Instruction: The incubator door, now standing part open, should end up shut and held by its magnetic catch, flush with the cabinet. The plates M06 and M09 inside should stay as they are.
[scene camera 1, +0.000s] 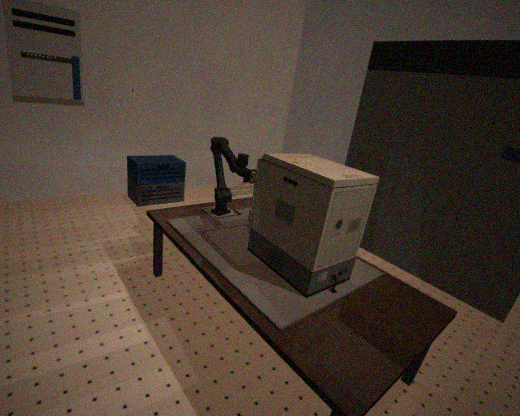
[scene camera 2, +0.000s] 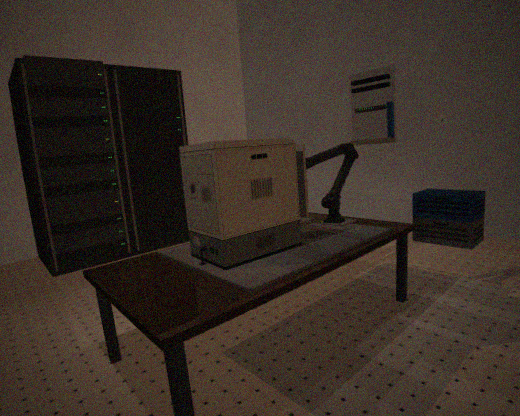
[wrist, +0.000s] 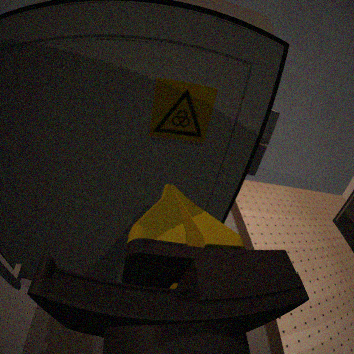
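Pixels of known places: gripper, between the fingertips: (wrist: 167, 190); arm's base, origin of its link: (scene camera 1: 220, 212) (scene camera 2: 334, 221).
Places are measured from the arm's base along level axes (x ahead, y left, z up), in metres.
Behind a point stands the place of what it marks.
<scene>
The beige incubator (scene camera 1: 300, 215) @[x 0.817, y -0.286, z 0.349 m] (scene camera 2: 242, 190) @[x 0.888, y 0.026, z 0.333 m] stands on a grey mat on the table. Its door (scene camera 2: 300, 186) @[x 0.497, y 0.073, z 0.300 m] (wrist: 105, 140) @[x 0.472, y -0.101, z 0.419 m] lies close against the cabinet front and shows as a thin strip in scene camera 2. I cannot tell whether any gap is left. In the wrist view the door face fills the frame, with a yellow biohazard sticker (wrist: 180, 110) @[x 0.470, y -0.150, z 0.445 m] and a handle (wrist: 265, 137) @[x 0.468, y -0.224, z 0.437 m] at its right edge. My gripper (scene camera 1: 252, 177) @[x 0.460, y -0.149, z 0.387 m] (wrist: 167, 190) @[x 0.460, y -0.149, z 0.387 m] is shut and empty, with its yellow fingertips against the door face below the sticker. The plates M06 and M09 are hidden inside.
The arm's base (scene camera 1: 221, 208) @[x 0.030, y -0.024, z 0.044 m] (scene camera 2: 333, 215) @[x 0.033, y 0.012, z 0.049 m] is mounted on the dark wooden table (scene camera 1: 382, 330) @[x 1.274, y -0.215, z -0.012 m] (scene camera 2: 155, 297) @[x 1.332, y -0.053, z -0.012 m], in front of the door. A blue crate (scene camera 1: 156, 178) (scene camera 2: 440, 215) stands on the floor by the wall. A dark rack (scene camera 2: 114, 165) (scene camera 1: 415, 165) stands behind the incubator.
</scene>
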